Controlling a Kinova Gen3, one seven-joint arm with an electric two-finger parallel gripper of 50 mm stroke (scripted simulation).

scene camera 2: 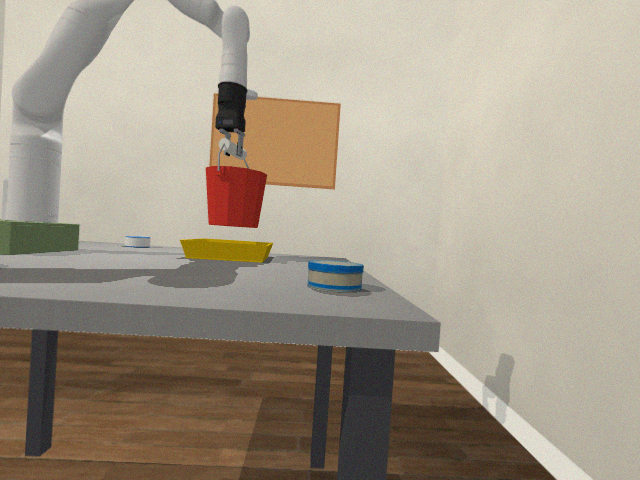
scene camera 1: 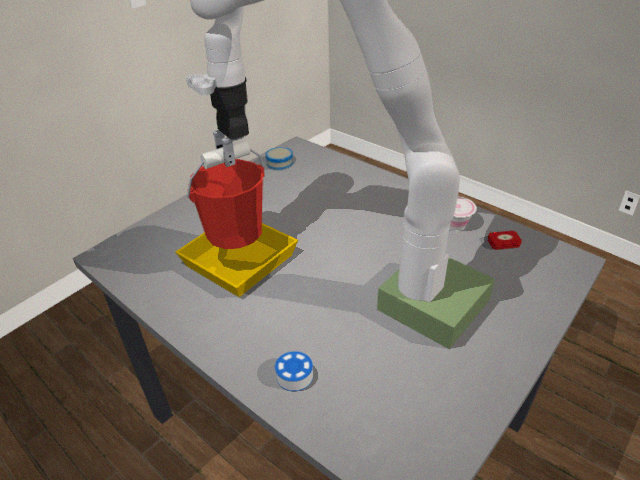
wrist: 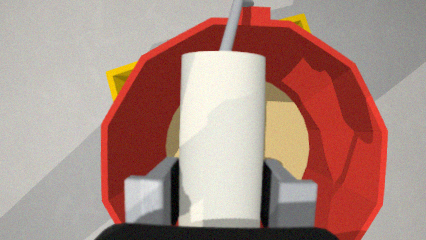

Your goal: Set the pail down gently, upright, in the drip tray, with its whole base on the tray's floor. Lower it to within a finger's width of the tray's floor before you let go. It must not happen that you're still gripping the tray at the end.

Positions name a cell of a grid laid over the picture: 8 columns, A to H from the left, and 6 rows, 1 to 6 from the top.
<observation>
I see my gripper (scene camera 1: C3), a red pail (scene camera 1: C3), a yellow drip tray (scene camera 1: C4) and a blue-and-white tin (scene camera 2: E4).
The red pail also shows in scene camera 2 (scene camera 2: C3). The yellow drip tray shows as well in scene camera 2 (scene camera 2: C4) and in the wrist view (wrist: C2). My gripper shows as well in scene camera 2 (scene camera 2: C2) and in the wrist view (wrist: E5). The wrist view misses the blue-and-white tin: it is out of frame.
</observation>
